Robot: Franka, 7 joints.
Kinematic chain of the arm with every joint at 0, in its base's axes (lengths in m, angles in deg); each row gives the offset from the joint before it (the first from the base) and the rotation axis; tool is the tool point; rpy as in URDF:
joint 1: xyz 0 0 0.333 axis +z
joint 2: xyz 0 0 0 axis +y
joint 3: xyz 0 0 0.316 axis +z
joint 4: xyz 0.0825 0 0 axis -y
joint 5: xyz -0.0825 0 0.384 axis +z
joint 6: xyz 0 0 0 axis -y
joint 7: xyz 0.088 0 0 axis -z
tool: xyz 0 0 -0.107 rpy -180 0 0
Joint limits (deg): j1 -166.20..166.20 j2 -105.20..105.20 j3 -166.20..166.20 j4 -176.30..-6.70 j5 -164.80..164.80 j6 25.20..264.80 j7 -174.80..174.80
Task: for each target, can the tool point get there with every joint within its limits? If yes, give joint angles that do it. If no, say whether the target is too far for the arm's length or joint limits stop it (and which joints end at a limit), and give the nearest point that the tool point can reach.
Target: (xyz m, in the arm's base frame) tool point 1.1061 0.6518 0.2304
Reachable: no: too far | nearest point 0.7368 0.4342 0.2647 | short by 0.430 m
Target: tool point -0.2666 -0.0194 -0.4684
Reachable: no: joint limits stop it (at a limit: joint 1, joint 2) | nearest point -0.2683 -0.0268 -0.3593 | short by 0.109 m
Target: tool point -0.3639 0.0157 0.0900
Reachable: yes | joints -133.23 36.08 -49.16 -146.22 88.19 108.64 17.48
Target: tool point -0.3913 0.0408 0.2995
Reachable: yes | joints 35.77 17.35 130.19 -161.05 -35.68 168.21 93.57
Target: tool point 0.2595 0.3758 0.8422
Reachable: yes | joints 115.92 -8.21 -47.72 -64.55 -22.65 73.21 135.49
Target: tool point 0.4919 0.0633 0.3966
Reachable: yes | joints 93.50 -65.90 -78.06 -136.68 -91.38 127.07 -61.09
